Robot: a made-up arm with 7 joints. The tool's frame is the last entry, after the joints.
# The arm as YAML. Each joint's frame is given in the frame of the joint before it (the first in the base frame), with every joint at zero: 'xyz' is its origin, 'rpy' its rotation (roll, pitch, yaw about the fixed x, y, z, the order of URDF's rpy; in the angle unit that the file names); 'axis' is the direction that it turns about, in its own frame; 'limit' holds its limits. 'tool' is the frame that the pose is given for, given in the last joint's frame.
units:
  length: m
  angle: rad
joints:
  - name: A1
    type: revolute
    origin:
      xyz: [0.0, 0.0, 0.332]
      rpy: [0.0, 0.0, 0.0]
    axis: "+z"
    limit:
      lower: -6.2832
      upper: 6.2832
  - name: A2
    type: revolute
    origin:
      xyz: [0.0, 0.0, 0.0]
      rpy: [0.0, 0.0, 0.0]
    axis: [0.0, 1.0, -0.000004]
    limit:
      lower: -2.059
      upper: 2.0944
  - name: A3
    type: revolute
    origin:
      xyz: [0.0, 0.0, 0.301]
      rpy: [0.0, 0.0, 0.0]
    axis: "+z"
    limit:
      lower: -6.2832
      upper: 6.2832
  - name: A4
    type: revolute
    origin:
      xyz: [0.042, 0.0, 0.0]
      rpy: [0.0, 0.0, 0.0]
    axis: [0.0, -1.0, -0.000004]
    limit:
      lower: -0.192
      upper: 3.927
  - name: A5
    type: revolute
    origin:
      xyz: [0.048, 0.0, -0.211]
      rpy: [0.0, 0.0, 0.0]
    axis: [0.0, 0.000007, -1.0]
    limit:
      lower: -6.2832
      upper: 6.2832
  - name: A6
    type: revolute
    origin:
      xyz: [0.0, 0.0, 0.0]
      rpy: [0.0, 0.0, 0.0]
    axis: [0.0, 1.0, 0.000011]
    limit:
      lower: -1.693
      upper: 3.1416
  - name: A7
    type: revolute
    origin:
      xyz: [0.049, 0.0, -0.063]
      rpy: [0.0, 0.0, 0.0]
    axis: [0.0, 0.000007, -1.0]
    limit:
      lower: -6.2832
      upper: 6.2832
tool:
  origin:
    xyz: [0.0, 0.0, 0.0]
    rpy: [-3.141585, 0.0, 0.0]
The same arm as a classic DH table. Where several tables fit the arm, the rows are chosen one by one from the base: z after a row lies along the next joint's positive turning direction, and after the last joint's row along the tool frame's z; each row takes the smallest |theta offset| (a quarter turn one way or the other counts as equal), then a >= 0, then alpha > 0; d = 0 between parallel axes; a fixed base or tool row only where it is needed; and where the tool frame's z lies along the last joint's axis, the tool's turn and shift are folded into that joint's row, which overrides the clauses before.
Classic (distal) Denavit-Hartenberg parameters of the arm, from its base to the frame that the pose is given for. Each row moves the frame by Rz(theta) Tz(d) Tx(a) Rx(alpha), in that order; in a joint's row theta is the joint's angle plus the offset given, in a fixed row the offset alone. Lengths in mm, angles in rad.
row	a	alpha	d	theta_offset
A1	0.0	-1.5708	332.0	0.0000
A2	0.0	1.5708	0.0	0.0000
A3	42.0	1.5708	301.0	0.0000
A4	48.0	1.5708	0.0	0.0000
A5	0.0	1.5708	211.0	0.0000
A6	49.0	-1.5708	0.0	0.0000
A7	0.0	0.0000	63.0	0.0000
Joint limits (rad, base to tool): -6.2832..6.2832 -2.0590..2.0944 -6.2832..6.2832 -0.1920..3.9270 -6.2832..6.2832 -1.6930..3.1416 -6.2832..6.2832

